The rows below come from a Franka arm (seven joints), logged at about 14 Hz.
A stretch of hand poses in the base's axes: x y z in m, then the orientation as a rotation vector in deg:
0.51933, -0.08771, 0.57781, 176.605, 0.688, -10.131
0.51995, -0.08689, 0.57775, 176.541, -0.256, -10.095
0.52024, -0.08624, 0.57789, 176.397, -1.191, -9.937
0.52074, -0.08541, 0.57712, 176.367, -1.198, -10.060
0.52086, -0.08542, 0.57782, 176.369, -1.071, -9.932
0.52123, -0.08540, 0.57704, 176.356, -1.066, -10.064
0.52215, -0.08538, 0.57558, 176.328, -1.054, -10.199
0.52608, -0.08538, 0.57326, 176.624, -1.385, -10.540
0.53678, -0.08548, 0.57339, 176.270, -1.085, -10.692
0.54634, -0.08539, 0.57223, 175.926, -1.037, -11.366
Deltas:
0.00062, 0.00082, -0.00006, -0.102, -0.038, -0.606
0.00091, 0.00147, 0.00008, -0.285, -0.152, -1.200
0.00141, 0.00230, -0.00069, -0.308, -0.071, -1.205
0.00153, 0.00229, 0.00001, -0.309, -0.152, -1.120
0.00190, 0.00231, -0.00077, -0.315, -0.066, -1.119
0.00282, 0.00233, -0.00223, -0.335, 0.023, -1.113
0.00675, 0.00233, -0.00455, -0.031, 0.227, -1.349
0.01745, 0.00223, -0.00442, -0.367, 0.343, -1.140
0.02701, 0.00232, -0.00558, -0.669, 0.793, -1.105

